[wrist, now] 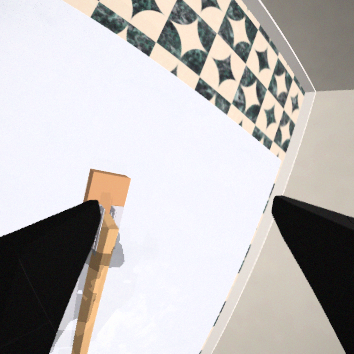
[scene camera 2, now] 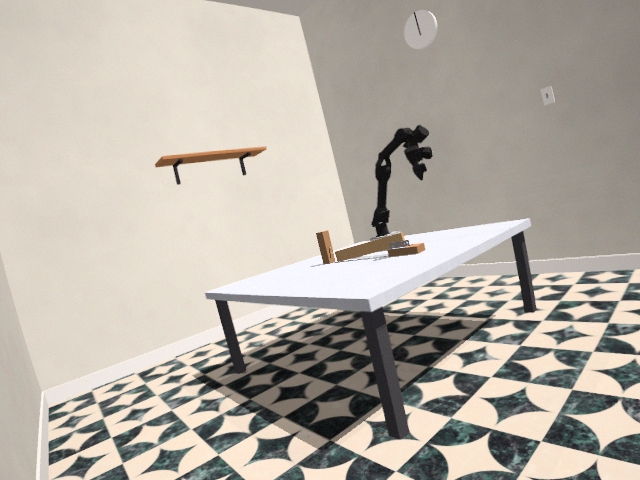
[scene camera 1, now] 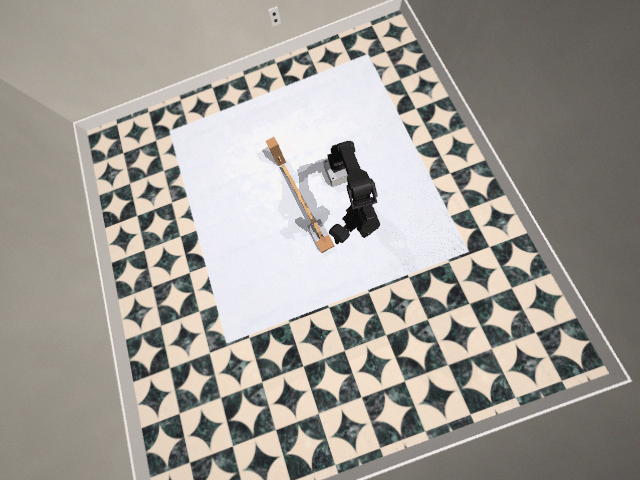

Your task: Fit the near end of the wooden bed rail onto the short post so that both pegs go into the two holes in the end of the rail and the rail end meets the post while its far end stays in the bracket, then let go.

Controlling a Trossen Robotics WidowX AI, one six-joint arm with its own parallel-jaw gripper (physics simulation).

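Pixels of known places: gripper, fingertip midpoint: (wrist: 187, 206) (scene camera 2: 419, 174); arm's base at its link origin: (scene camera 2: 383, 234) (scene camera 1: 337, 165).
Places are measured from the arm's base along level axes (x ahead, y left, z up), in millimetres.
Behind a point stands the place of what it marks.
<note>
The wooden bed rail (scene camera 1: 299, 193) @[x 237, y 75, z 0 mm] (scene camera 2: 369, 246) @[x 245, y 116, z -19 mm] (wrist: 92, 295) @[x 222, y 157, z 7 mm] runs between the short post and the bracket. The short post (scene camera 1: 277, 153) @[x 274, y -163, z 34 mm] (scene camera 2: 324, 246) @[x 301, y -169, z 19 mm] stands upright. In the scene camera 2 view the rail's near end is beside the post with a narrow gap, and small peg marks show low on the post's face. The far end sits at the grey bracket (scene camera 2: 399, 243) @[x 220, y 301, z -31 mm] (wrist: 116, 213) @[x 233, y 317, z -42 mm] by a wooden block (scene camera 1: 324, 243) @[x 204, y 359, z -45 mm] (scene camera 2: 413, 250) @[x 237, y 377, z -62 mm] (wrist: 110, 186) @[x 201, y 368, z -44 mm]. My gripper (scene camera 2: 421, 176) @[x 128, y 420, z 265 mm] (wrist: 187, 206) @[x 128, y 420, z 265 mm] is open and empty, high above the table on the bracket side. The holes are not visible.
The white table (scene camera 1: 258, 289) @[x 608, y 462, z -79 mm] (scene camera 2: 310, 286) @[x 723, y 221, z -80 mm] (wrist: 175, 135) @[x 319, y 528, z -80 mm] carries everything. The black arm (scene camera 1: 360, 188) @[x 53, y 347, z 508 mm] (scene camera 2: 382, 188) @[x 34, y 101, z 254 mm] rises from its base beside the rail. A wall shelf (scene camera 2: 211, 156) and a clock (scene camera 2: 420, 29) are beyond the table.
</note>
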